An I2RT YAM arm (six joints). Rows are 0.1 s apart.
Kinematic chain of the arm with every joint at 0, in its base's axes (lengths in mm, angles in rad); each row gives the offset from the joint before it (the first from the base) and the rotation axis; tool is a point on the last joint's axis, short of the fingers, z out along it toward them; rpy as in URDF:
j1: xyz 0 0 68 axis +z
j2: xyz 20 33.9 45.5 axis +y
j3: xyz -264 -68.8 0 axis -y
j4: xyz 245 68.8 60 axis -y
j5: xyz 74 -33.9 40.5 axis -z
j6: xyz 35.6 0 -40.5 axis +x
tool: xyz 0 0 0 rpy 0 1.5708 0
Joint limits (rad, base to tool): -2.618..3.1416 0..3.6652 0..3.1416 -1.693..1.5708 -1.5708..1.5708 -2.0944..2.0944
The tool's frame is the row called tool.
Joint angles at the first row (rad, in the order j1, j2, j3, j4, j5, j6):
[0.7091, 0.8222, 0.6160, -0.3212, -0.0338, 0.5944]
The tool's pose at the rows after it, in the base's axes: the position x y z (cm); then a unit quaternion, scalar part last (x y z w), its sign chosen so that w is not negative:
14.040 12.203 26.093 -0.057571 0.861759 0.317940 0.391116
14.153 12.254 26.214 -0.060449 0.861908 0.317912 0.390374
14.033 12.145 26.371 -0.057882 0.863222 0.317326 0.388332
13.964 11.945 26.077 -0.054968 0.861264 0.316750 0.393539
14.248 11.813 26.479 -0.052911 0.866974 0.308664 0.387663
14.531 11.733 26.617 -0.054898 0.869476 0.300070 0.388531
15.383 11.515 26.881 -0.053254 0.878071 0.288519 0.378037
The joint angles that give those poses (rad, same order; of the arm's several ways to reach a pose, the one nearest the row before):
[0.7088, 0.8131, 0.6110, -0.3124, -0.0353, 0.5959]
[0.7057, 0.8198, 0.6182, -0.3145, -0.0415, 0.5899]
[0.7057, 0.8134, 0.6243, -0.3316, -0.0402, 0.5951]
[0.7008, 0.8009, 0.6060, -0.3170, -0.0355, 0.5940]
[0.6841, 0.8153, 0.6343, -0.3535, -0.0424, 0.5864]
[0.6712, 0.8272, 0.6472, -0.3650, -0.0423, 0.5689]
[0.6298, 0.8651, 0.6824, -0.3985, -0.0692, 0.5460]

